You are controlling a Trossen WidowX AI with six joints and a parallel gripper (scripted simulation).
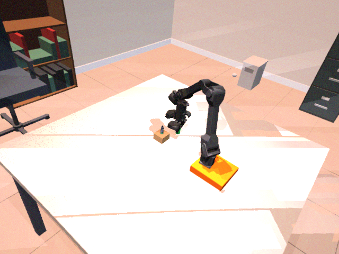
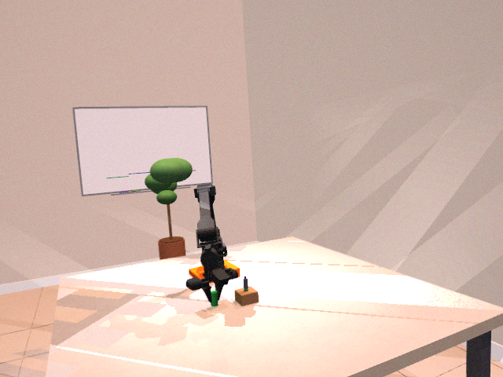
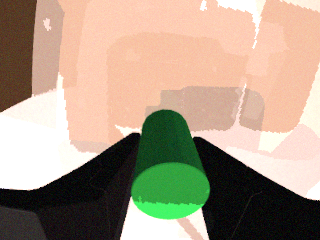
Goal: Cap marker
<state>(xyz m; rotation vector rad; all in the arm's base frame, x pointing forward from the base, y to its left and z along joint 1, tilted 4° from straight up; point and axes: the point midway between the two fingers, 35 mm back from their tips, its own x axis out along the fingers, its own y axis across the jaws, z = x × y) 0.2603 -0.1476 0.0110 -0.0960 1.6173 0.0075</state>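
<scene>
Now: gripper tip 11 cm to the right of the tan holder block, 5 cm short of it and 1 cm below it. Also, from my gripper tip: green cap 1 cm above.
</scene>
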